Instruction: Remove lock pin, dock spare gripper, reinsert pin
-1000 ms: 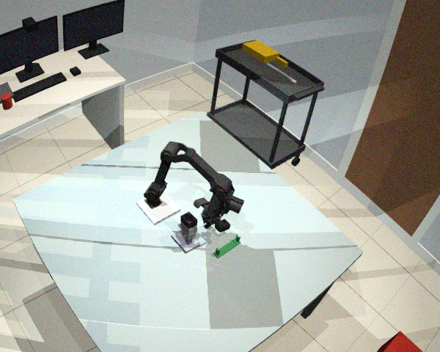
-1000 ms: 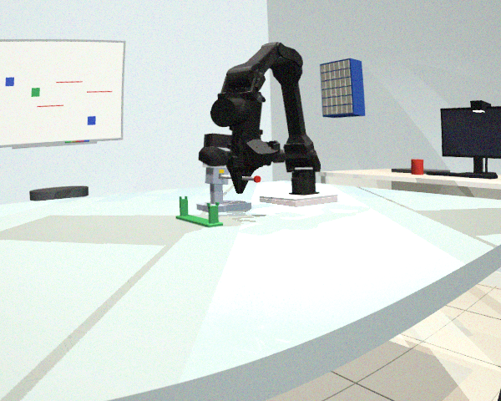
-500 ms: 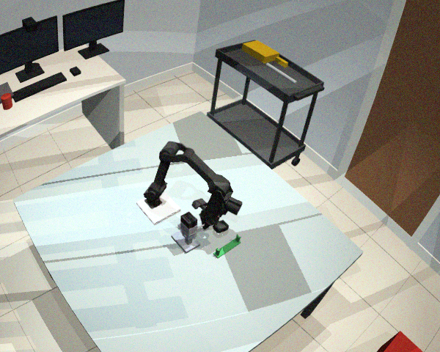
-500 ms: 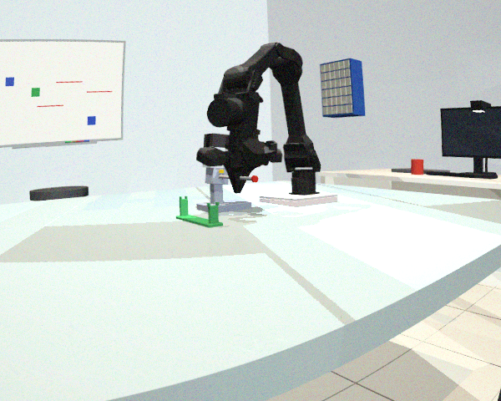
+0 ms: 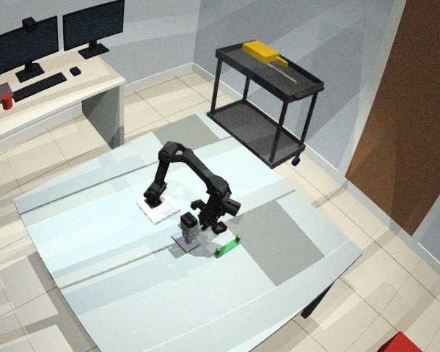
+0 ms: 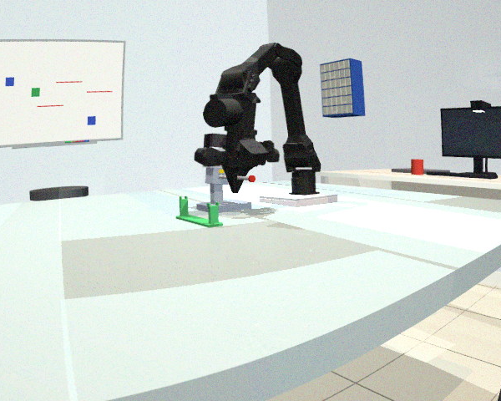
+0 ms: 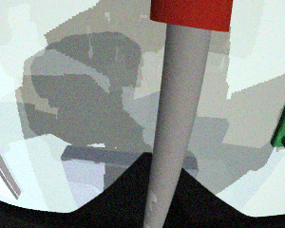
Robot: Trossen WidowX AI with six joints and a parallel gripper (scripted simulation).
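Now: gripper tip 80 mm to the left of the grey mount and 10 mm past it. The rest, counted from my gripper tip: spare gripper 80 mm to the right, 80 mm above, 10 mm behind; green cradle 120 mm ahead, 40 mm to the left, 20 mm below.
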